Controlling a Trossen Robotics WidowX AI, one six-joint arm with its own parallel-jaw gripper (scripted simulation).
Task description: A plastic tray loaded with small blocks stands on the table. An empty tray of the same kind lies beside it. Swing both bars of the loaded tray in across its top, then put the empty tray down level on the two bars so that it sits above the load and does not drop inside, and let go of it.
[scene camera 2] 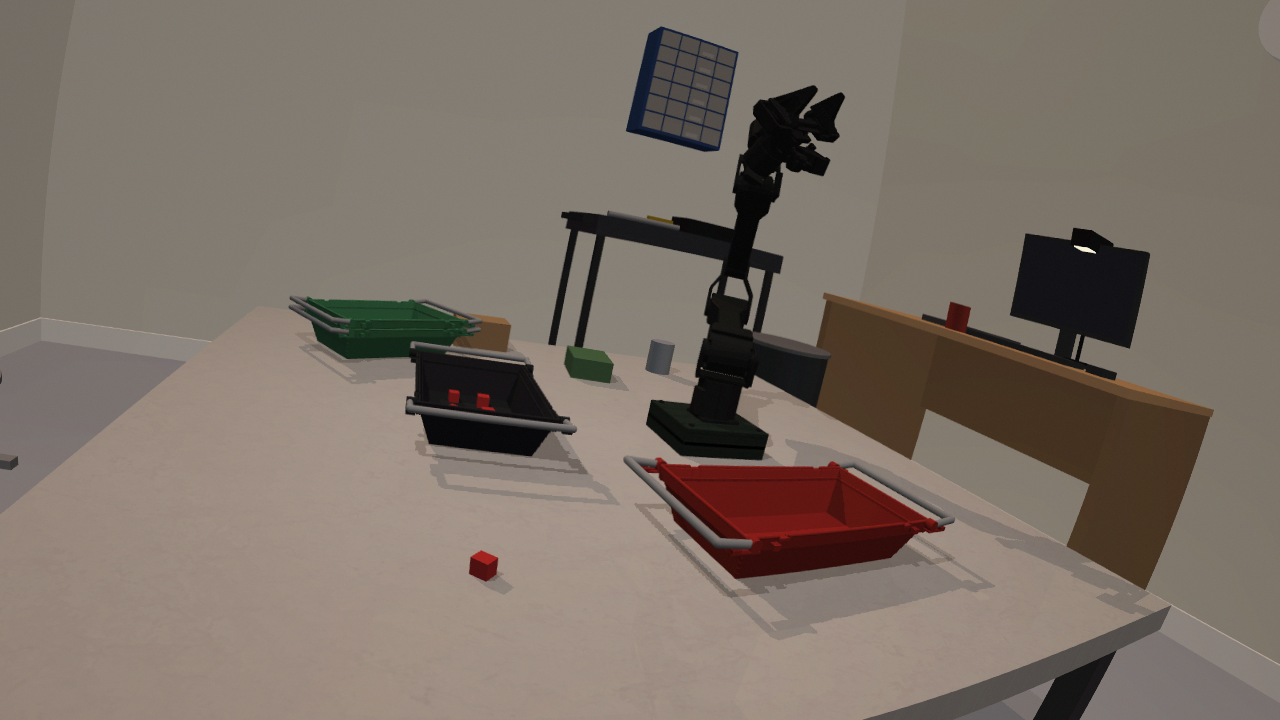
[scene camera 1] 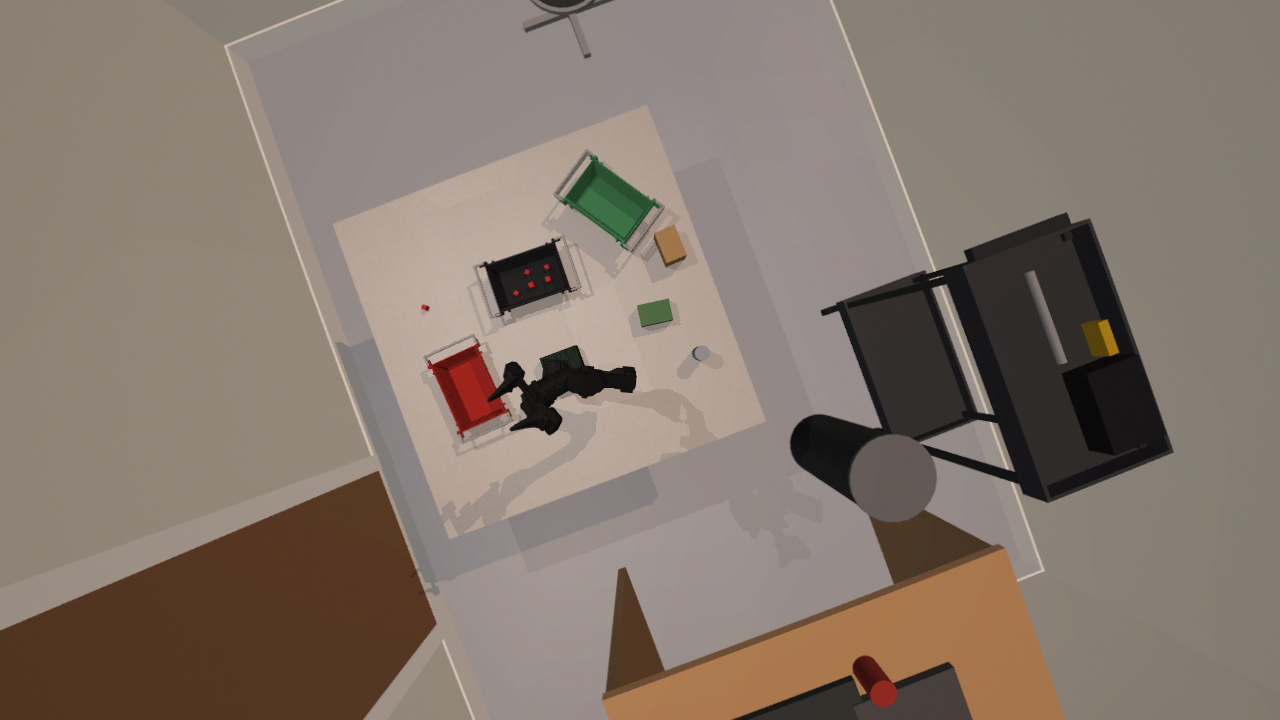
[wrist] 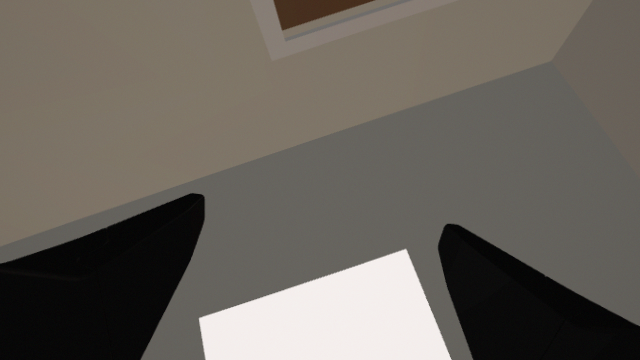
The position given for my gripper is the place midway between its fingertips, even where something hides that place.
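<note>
A tan box (scene camera 2: 494,335) is here, and it shows in scene camera 1 too (scene camera 1: 669,244), while in the wrist view the tan box is out of frame. I also see a green box (scene camera 2: 582,363), which appears again in scene camera 1 (scene camera 1: 656,312); in the wrist view the green box is out of frame. There is a grey cylinder (scene camera 2: 660,355). I see a red tray (scene camera 2: 754,521) as well, and scene camera 1 shows the red tray too (scene camera 1: 466,384). My gripper (scene camera 2: 830,90) is open and holds nothing.
</note>
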